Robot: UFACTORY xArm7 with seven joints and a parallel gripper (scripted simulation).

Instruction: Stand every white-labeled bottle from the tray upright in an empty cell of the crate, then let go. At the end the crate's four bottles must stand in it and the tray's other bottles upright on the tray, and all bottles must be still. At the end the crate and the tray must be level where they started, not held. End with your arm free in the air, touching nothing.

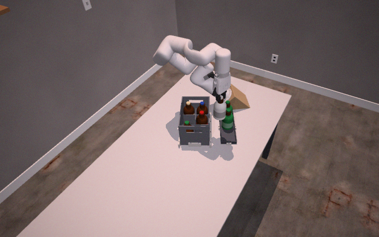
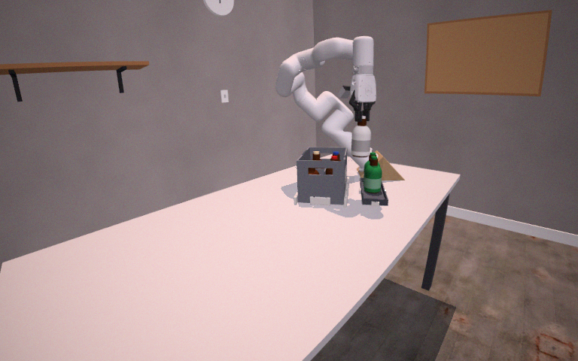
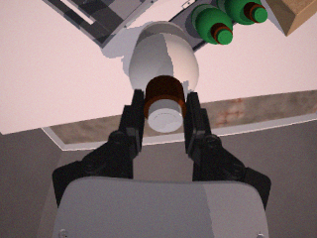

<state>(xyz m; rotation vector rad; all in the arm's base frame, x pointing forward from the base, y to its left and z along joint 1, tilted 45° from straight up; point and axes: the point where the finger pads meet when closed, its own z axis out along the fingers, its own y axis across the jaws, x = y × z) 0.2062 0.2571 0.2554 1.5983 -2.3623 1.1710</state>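
Now: the white-labeled bottle 80 mm below my hand. From my hand the other things lie so: grey crate (250 mm below, 160 mm to the right, 20 mm behind); then dark tray (320 mm below, 80 mm behind, 40 mm to the left).
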